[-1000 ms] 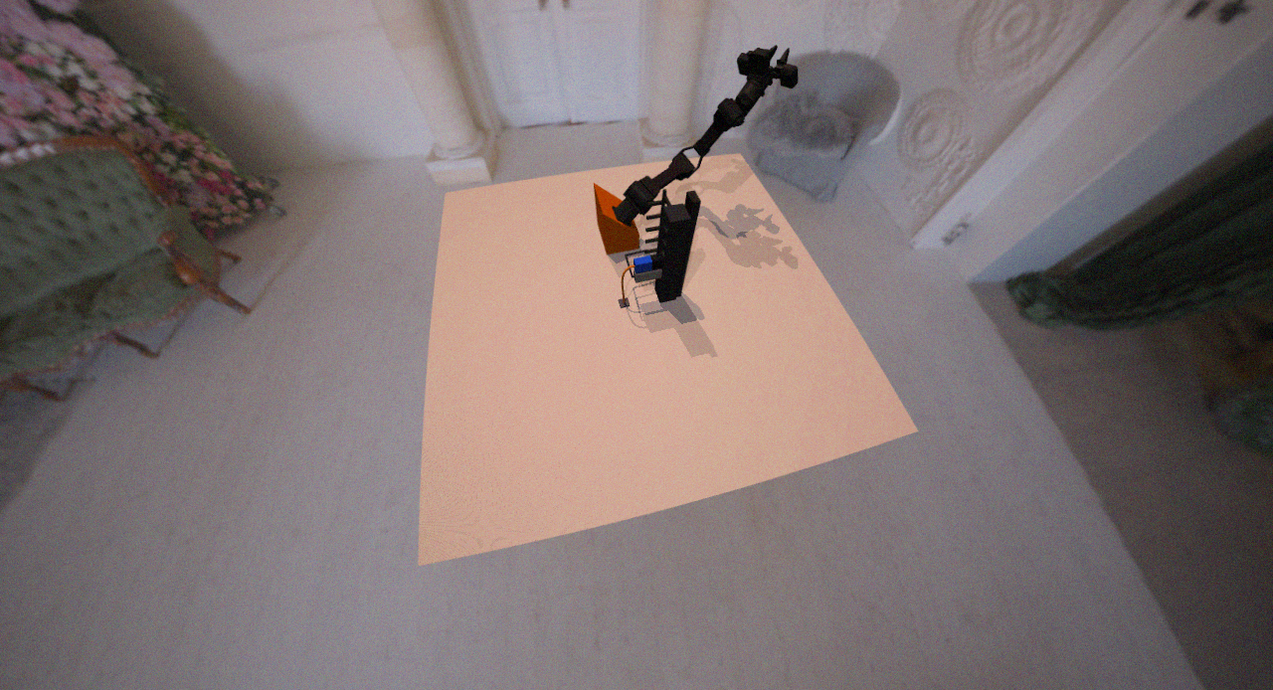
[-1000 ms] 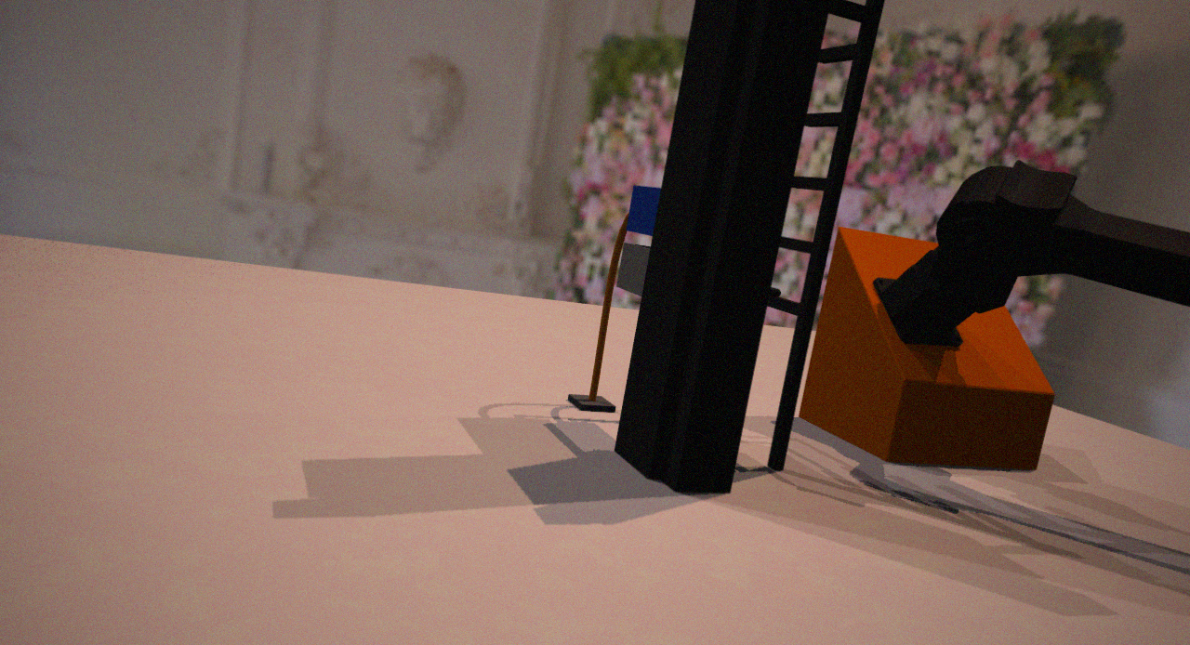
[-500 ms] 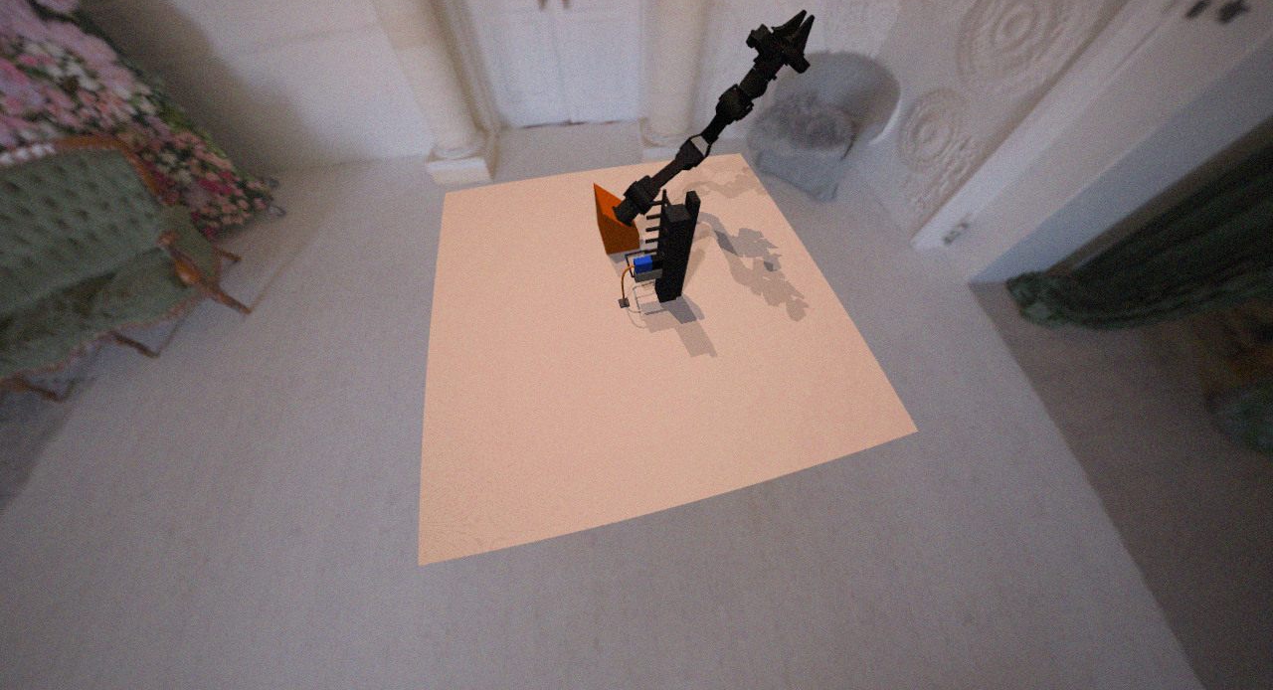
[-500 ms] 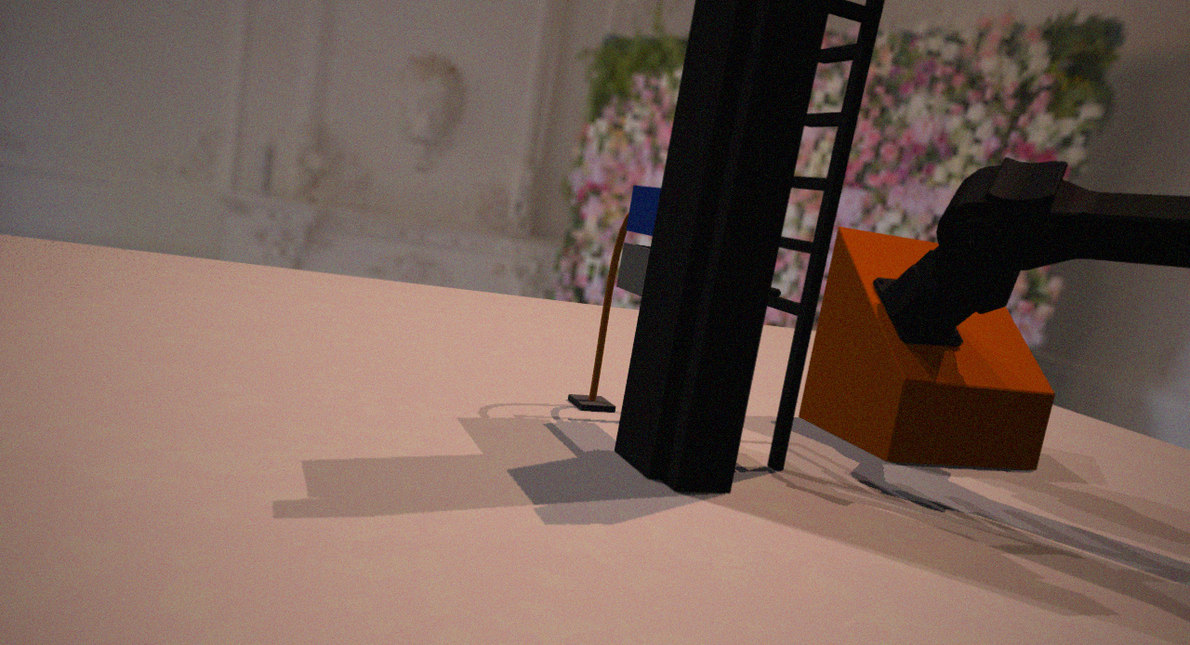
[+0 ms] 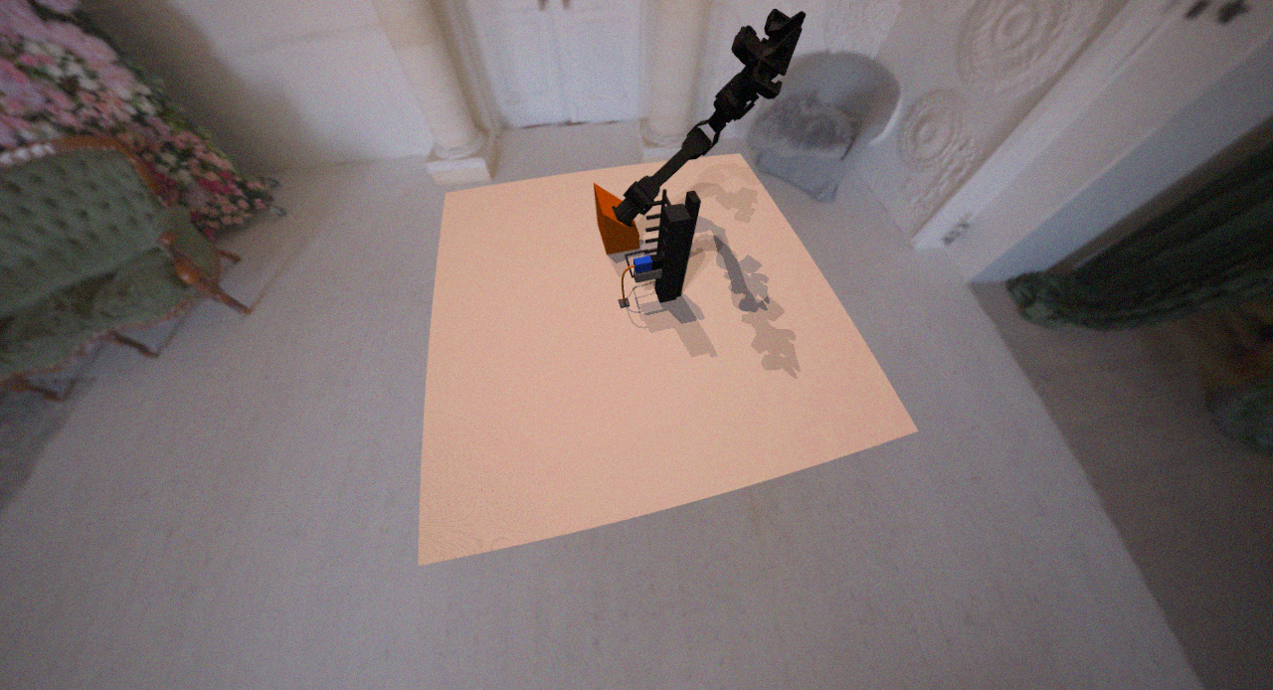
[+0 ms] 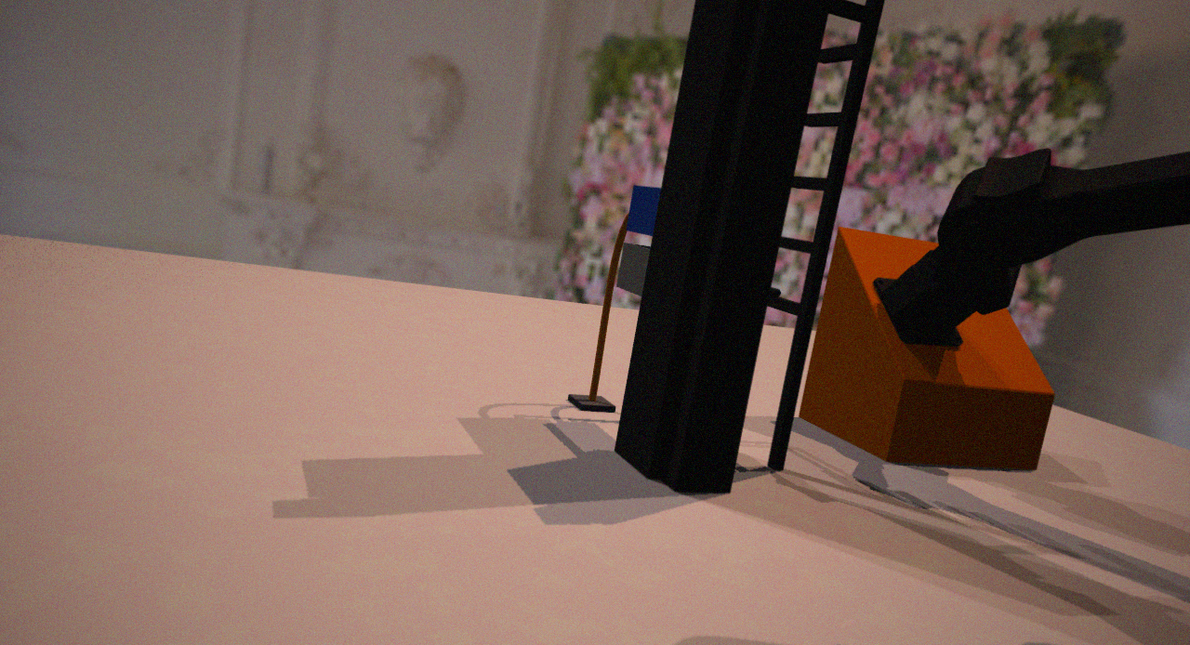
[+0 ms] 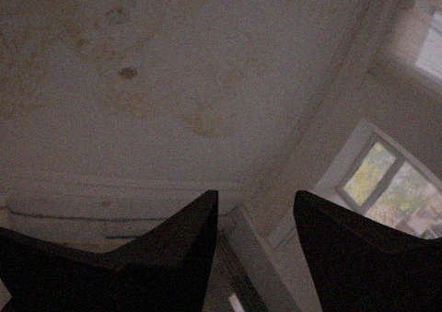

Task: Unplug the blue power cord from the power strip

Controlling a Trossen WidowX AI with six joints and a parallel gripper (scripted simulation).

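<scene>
My gripper tip is 5 cm short of the blue plug, 28 cm to the left of it and 51 cm above it. The rest, counted from my gripper tip: dark pad (5 cm ahead, 36 cm to the right, 68 cm below).
</scene>
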